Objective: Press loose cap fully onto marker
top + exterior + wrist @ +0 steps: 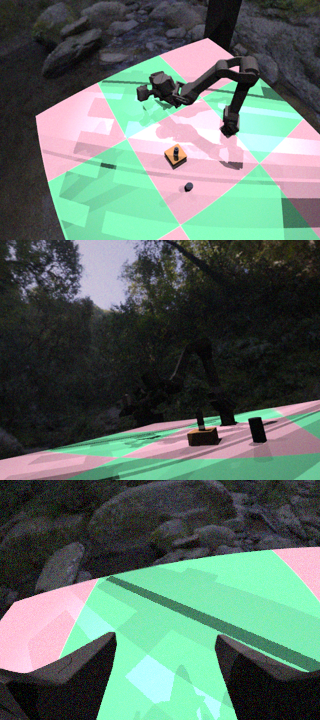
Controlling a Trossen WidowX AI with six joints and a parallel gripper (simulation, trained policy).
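Now: gripper tip 480 mm to the right of the dark cap, 90 mm short of it and 70 mm above it. Round my gripper tip: holder block (340 mm to the left, 80 mm below, 60 mm ahead).
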